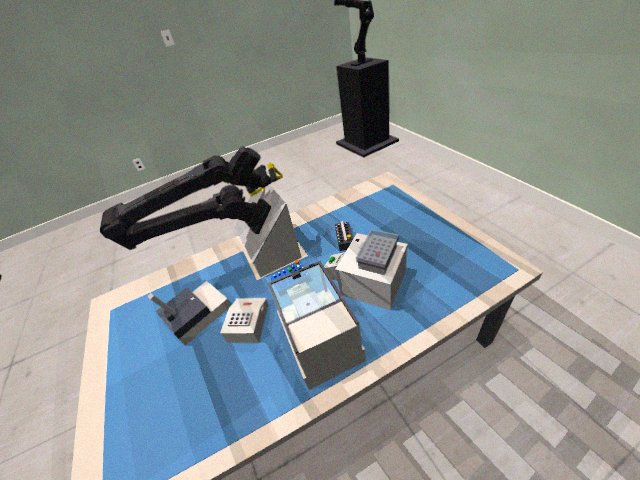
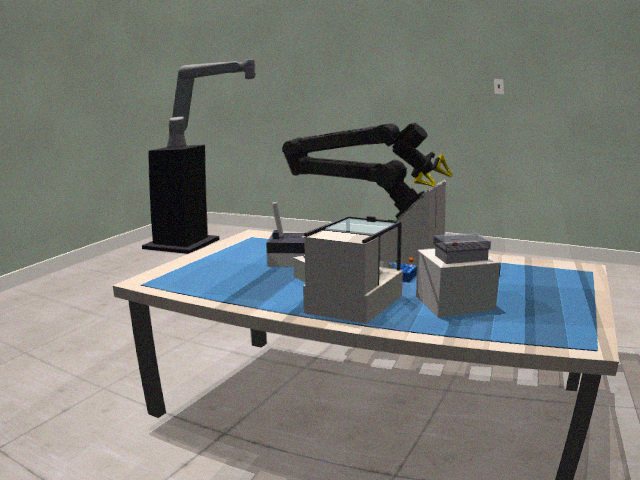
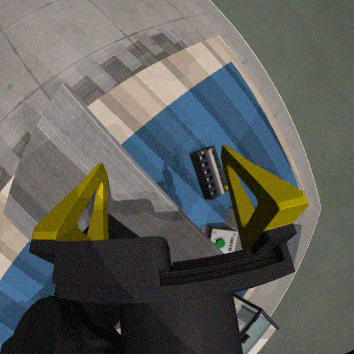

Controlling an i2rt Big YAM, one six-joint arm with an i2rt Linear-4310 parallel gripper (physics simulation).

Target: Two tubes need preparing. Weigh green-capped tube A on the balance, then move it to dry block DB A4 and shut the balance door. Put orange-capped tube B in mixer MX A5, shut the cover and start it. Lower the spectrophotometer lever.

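Observation:
My gripper [image 1: 267, 184] [image 2: 443, 180] [image 3: 161, 158] is open and empty, high above the table's back. Orange-capped tube B [image 1: 297, 262] [image 2: 410, 259] and green-capped tube A [image 1: 290, 269] stand in the small blue rack behind the balance [image 1: 330, 356] [image 2: 336, 273]. The balance has a glass top; its door state is unclear. The dry block [image 1: 247, 330] shows no tube. The mixer [image 1: 369, 284] [image 2: 457, 286] has its clear cover [image 1: 386, 240] lying over the wells. The spectrophotometer [image 1: 180, 315] [image 2: 284, 253] has its lever [image 1: 155, 300] [image 2: 277, 219] raised.
A black rack [image 1: 339, 241] [image 3: 201, 175] with a yellow-capped tube stands behind the mixer. A green button [image 1: 332, 259] [image 3: 220, 243] is beside the mixer. The grey slanted arm mount [image 1: 281, 242] [image 2: 433, 214] stands at the table's back edge. Another arm stands on a black pedestal [image 1: 364, 103] [image 2: 178, 196].

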